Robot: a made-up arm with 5 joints.
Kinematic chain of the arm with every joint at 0, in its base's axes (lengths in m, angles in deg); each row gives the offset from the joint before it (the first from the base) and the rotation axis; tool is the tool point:
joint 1: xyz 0 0 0.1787 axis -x
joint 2: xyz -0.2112 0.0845 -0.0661 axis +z
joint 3: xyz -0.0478 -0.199 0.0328 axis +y
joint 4: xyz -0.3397 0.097 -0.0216 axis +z
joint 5: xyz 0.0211 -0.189 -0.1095 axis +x
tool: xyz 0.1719 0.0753 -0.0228
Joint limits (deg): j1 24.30..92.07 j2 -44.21..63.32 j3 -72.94..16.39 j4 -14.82..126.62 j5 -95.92..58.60
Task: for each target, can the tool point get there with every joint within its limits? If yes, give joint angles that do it. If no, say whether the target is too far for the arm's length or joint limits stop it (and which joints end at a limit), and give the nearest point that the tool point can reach.
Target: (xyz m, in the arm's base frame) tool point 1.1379 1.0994 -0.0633
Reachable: no: too far | nearest point 0.0707 -0.0035 -0.0170 | short by 1.535 m
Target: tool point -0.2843 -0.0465 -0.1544
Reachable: yes | joints 37.25 51.12 -52.35 95.09 -74.59
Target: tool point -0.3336 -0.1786 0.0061
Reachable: yes | joints 50.84 27.46 -5.77 63.64 -51.10
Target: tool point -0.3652 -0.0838 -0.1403
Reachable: yes | joints 72.27 -34.98 -4.20 80.67 18.08
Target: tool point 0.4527 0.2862 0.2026
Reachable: no: joint limits stop it (at a limit: joint 1, joint 2, joint 3, joint 5) | nearest point 0.0744 -0.0071 -0.0184 | short by 0.527 m
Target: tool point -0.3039 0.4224 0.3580
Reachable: no: joint limits stop it (at a limit: joint 1, joint 2, joint 3, joint 5) | nearest point -0.3619 0.3485 -0.0153 | short by 0.385 m
